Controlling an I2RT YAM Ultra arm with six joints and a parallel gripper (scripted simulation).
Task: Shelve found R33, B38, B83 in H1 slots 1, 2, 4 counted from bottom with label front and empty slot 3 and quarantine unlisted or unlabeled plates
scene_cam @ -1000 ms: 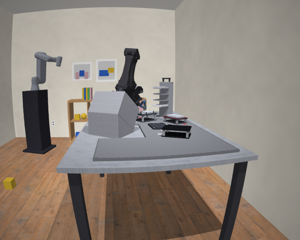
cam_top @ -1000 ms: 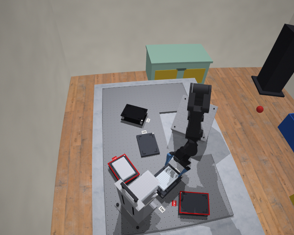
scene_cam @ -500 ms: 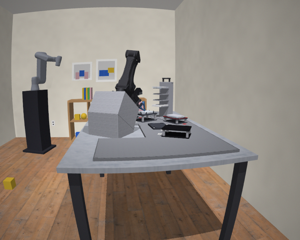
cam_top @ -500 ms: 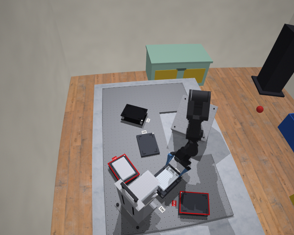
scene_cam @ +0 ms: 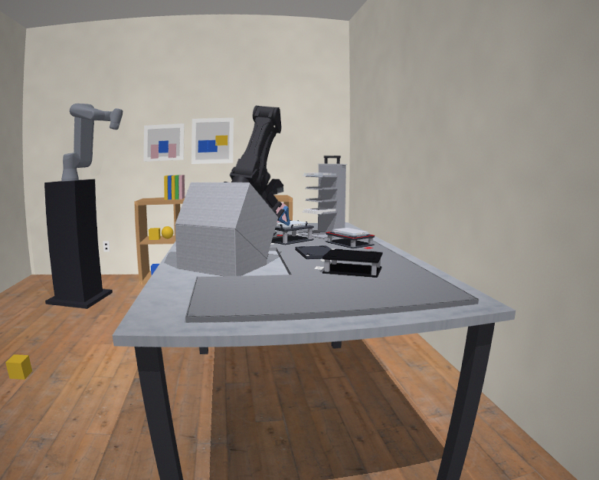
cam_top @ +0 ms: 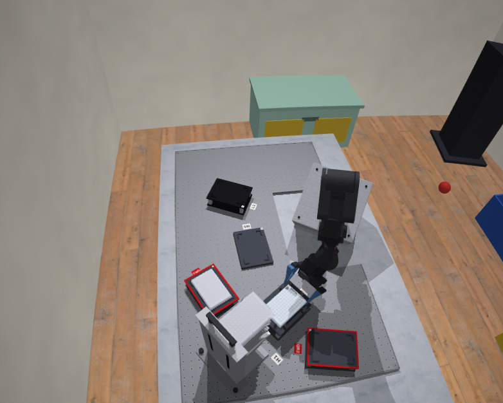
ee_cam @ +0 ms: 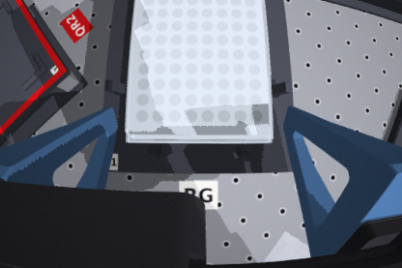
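Right now my hand is 40 mm to the right of the regrip nest RG, 40 mm short of it and 30 mm above it. The rest, counted from my hand: H1 deck label: 200 mm to the left, 80 mm below, 50 mm ahead; then RG label: 80 mm below, 40 mm to the right, 30 mm behind; then quarantine nest QR2: 170 mm to the left, 120 mm behind, 50 mm below.
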